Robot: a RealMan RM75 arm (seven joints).
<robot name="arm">
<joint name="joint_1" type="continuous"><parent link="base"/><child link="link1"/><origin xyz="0 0 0.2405" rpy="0 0 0"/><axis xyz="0 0 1"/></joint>
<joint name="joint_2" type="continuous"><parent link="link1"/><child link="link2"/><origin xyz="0 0 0" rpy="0 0 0"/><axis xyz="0 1 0"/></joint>
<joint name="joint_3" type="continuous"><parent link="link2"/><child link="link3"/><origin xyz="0 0 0.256" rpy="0 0 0"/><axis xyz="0 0 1"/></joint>
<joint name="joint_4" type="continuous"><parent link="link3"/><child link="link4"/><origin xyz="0 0 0" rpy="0 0 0"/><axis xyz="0 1 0"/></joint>
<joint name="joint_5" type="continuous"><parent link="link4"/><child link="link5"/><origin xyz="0 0 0.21" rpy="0 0 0"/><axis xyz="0 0 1"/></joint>
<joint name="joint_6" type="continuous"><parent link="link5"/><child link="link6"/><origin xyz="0 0 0" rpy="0 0 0"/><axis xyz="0 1 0"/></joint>
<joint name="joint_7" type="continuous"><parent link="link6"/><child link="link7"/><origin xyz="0 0 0.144" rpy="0 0 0"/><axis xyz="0 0 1"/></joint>
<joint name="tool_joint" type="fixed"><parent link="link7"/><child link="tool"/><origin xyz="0 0 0" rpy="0 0 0"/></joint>
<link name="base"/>
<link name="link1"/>
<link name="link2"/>
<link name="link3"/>
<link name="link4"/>
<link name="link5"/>
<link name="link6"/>
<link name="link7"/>
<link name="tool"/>
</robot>
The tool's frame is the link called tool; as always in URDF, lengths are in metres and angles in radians. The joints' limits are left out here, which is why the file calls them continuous.
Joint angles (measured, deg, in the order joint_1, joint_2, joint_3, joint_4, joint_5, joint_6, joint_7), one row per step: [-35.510, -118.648, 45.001, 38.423, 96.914, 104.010, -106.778]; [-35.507, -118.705, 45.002, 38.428, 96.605, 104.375, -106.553]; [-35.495, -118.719, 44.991, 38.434, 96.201, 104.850, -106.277]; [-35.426, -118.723, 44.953, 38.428, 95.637, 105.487, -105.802]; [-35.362, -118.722, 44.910, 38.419, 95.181, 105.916, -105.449]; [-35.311, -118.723, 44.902, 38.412, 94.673, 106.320, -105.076]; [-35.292, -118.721, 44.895, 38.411, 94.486, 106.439, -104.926]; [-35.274, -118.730, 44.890, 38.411, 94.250, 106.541, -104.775]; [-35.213, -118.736, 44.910, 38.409, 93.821, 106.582, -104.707]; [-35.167, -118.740, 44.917, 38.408, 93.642, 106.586, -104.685]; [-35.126, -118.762, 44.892, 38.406, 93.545, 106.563, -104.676]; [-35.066, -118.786, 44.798, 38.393, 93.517, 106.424, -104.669]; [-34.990, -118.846, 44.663, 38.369, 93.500, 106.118, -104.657]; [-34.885, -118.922, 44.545, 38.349, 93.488, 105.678, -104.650]
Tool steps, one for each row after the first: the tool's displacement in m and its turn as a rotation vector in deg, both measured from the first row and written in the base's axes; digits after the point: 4 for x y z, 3 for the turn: [0.0009, -0.0007, 0.0004, 0.049, -0.411, -0.416]; [0.0019, -0.0016, 0.0012, 0.149, -0.906, -0.933]; [0.0028, -0.0028, 0.0025, 0.393, -1.584, -1.625]; [0.0033, -0.0036, 0.0036, 0.636, -2.111, -2.087]; [0.0041, -0.0044, 0.0047, 0.915, -2.655, -2.575]; [0.0043, -0.0045, 0.0051, 1.051, -2.844, -2.741]; [0.0046, -0.0047, 0.0055, 1.218, -3.076, -2.898]; [0.0049, -0.0047, 0.0062, 1.441, -3.449, -2.926]; [0.0050, -0.0047, 0.0065, 1.538, -3.602, -2.902]; [0.0049, -0.0047, 0.0066, 1.614, -3.708, -2.838]; [0.0045, -0.0045, 0.0067, 1.767, -3.753, -2.630]; [0.0038, -0.0040, 0.0065, 2.022, -3.784, -2.260]; [0.0030, -0.0033, 0.0061, 2.332, -3.769, -1.771]
